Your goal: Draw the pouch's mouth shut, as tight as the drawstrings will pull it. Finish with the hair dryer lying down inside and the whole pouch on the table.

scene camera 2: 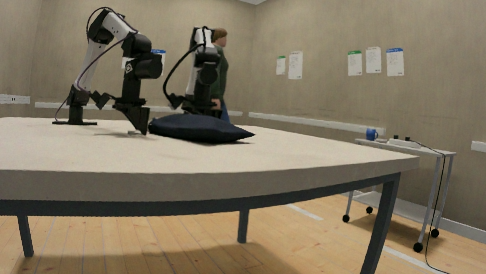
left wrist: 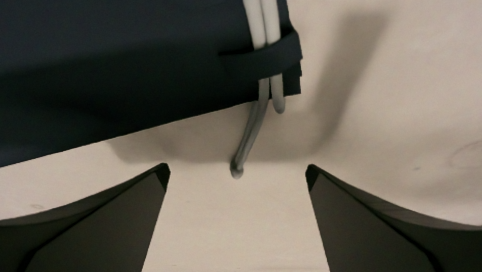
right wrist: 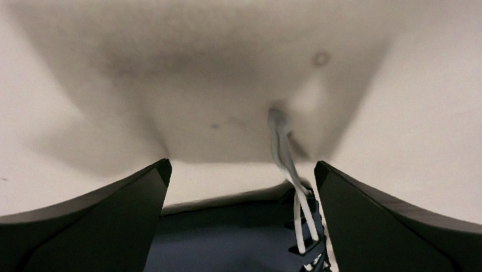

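The dark navy pouch [scene camera 2: 197, 128] [left wrist: 125, 65] [right wrist: 225, 240] lies on the table, bulging. Its mouth edge shows in part; how far it is drawn cannot be told. The hair dryer does not show. In the left wrist view, a grey drawstring [left wrist: 253, 127] passes through a fabric loop, its knotted end between the fingertips of my open left gripper [left wrist: 237, 167], not pinched. In the scene view that gripper's tips are behind the pouch. In the right wrist view, another drawstring [right wrist: 284, 152] runs from the pouch's corner past the fingertips of my open right gripper [right wrist: 242, 163] [scene camera 2: 142, 132].
The pale table top [scene camera 2: 300, 152] carries both arms and the pouch. A person [scene camera 2: 220, 70] stands behind the table. A wheeled cart [scene camera 2: 406, 148] with a blue mug [scene camera 2: 371, 134] and a power strip stands at the right.
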